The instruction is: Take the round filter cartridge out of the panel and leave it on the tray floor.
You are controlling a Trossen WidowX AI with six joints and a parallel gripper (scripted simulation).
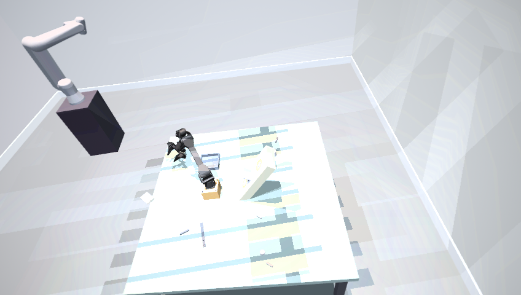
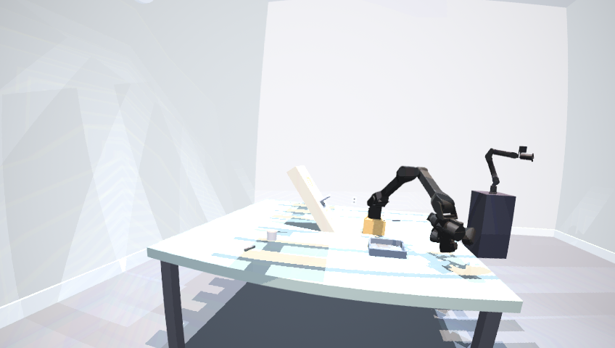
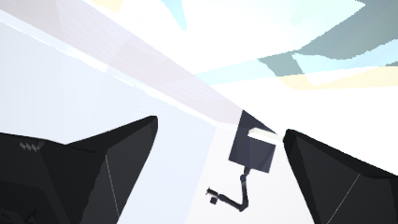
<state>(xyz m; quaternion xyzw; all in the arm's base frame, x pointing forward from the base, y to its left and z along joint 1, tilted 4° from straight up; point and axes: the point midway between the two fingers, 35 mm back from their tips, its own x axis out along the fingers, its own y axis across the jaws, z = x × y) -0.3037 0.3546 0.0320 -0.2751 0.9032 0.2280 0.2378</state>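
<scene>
My gripper tip is 700 mm short of the round filter cartridge, 370 mm to the left of it and 170 mm below it. From my gripper tip the other things lie so: cream service panel 660 mm ahead, 370 mm to the right, 90 mm above; then blue-grey tray 300 mm ahead, 60 mm to the right, 50 mm below.
</scene>
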